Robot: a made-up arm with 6 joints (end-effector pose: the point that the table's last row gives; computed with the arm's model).
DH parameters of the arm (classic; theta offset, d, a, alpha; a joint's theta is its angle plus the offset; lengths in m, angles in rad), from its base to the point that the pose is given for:
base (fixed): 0 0 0 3.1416
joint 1: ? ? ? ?
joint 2: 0 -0.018 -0.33 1.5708
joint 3: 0 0.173 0.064 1.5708
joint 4: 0 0.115 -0.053 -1.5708
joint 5: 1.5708 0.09 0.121 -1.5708
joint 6: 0 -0.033 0.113 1.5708
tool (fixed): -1.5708 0.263 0 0
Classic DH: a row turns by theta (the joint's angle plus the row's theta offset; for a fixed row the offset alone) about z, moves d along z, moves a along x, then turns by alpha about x.
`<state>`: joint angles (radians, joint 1 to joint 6).
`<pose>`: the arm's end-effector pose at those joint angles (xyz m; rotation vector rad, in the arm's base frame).
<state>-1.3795 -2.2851 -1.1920 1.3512 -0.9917 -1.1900</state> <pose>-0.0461 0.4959 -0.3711 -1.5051 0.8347 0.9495</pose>
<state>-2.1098 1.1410 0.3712 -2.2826 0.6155 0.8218</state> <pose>-0.4749 0.1634 0.3283 1.4806 -1.5602 -0.4029</pose>
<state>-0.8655 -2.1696 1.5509 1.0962 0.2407 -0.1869</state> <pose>0.3573 -0.0595 -0.3291 0.4008 1.9232 -1.4571</pose>
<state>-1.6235 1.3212 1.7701 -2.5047 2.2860 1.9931</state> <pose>-0.3108 0.5965 0.3645 -0.7799 -1.8463 -0.8708</pose>
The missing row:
joint 1: 0 -0.167 0.192 1.5708
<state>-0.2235 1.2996 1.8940 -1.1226 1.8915 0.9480</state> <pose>0.7395 0.2262 0.4667 -1.7748 -0.0435 -1.7159</pose>
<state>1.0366 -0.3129 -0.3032 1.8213 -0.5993 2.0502</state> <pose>0.0122 0.0702 0.4508 1.0526 0.1902 2.6984</pose>
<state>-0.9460 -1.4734 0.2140 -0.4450 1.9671 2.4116</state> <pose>0.2003 -0.1219 -0.3576 0.3961 2.5378 0.1317</pose>
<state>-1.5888 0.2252 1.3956 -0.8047 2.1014 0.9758</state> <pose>0.1832 0.2594 0.7401 -0.6410 -0.3111 -1.3535</pose>
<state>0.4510 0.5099 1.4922 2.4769 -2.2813 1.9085</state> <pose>0.3268 -0.2218 0.4726 0.8750 0.8786 -0.1937</pose>
